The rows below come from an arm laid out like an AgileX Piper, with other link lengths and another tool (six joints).
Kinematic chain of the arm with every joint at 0, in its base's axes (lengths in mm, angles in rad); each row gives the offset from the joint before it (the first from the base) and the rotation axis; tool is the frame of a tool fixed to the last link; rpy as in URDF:
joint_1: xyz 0 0 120.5 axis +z
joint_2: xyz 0 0 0 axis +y
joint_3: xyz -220.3 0 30.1 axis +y
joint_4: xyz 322.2 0 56.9 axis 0.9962 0 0.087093
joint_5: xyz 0 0 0 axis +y
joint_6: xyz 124.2 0 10.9 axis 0.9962 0 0.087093
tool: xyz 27.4 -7 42.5 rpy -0.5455 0.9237 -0.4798
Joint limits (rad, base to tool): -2.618..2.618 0..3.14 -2.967..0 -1.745..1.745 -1.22..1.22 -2.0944..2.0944
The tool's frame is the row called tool.
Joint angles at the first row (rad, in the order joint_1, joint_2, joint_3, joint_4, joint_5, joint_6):
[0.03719, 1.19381, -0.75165, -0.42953, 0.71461, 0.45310]
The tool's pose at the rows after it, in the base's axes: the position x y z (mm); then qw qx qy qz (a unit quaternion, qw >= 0):
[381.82, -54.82, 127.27, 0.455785, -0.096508, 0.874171, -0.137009]
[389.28, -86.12, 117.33, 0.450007, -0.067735, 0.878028, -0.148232]
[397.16, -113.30, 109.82, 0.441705, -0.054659, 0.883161, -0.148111]
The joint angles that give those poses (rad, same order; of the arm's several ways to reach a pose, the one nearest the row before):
[-0.00517, 1.28276, -0.78572, -0.42932, 0.69913, 0.45310]
[-0.09332, 1.35785, -0.82477, -0.42152, 0.65927, 0.43704]
[-0.17508, 1.43349, -0.88108, -0.37159, 0.63590, 0.35519]

